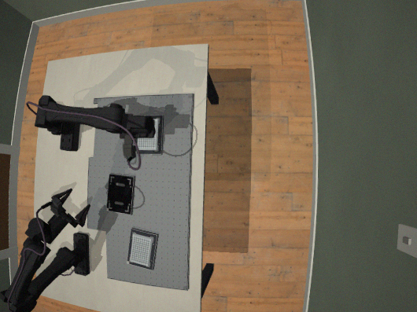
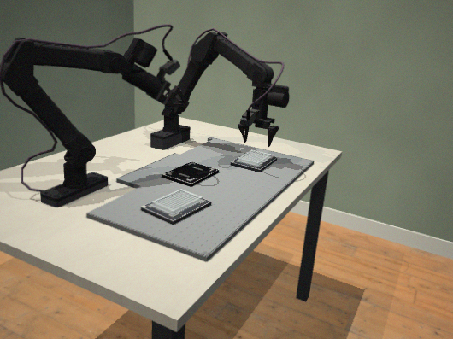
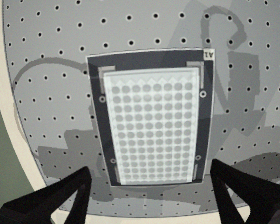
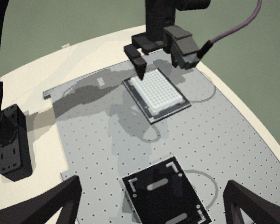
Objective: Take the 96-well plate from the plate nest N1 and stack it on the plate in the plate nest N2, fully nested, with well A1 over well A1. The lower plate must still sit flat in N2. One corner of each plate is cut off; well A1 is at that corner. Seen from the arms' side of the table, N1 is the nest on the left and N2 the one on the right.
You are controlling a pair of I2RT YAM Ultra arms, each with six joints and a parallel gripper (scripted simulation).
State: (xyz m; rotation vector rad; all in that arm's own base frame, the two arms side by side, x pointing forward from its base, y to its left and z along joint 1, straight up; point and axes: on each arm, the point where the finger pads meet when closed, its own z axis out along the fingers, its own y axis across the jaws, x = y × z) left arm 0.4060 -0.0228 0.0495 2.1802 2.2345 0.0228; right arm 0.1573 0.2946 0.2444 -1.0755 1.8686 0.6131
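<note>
Right now my left hand is 240 mm to the left of the black nest, 150 mm past it and 80 mm above it.
</note>
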